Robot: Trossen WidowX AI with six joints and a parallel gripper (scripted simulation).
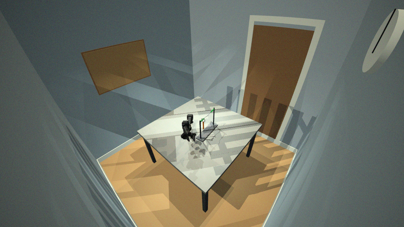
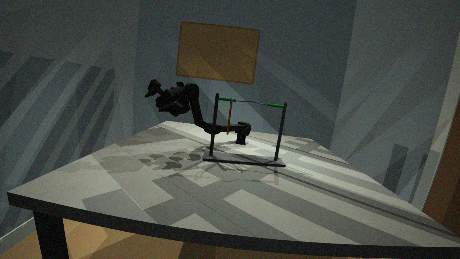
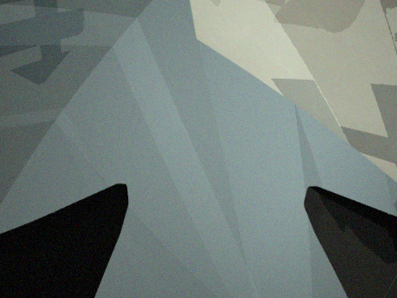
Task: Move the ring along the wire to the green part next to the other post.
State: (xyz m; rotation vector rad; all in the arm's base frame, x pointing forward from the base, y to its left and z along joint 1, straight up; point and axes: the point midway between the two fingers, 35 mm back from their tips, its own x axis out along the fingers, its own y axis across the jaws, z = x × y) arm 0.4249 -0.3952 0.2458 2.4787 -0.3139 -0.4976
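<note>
The ring with orange handle lies 320 mm to the left of my gripper tip, 120 mm behind it and 10 mm below it.
</note>
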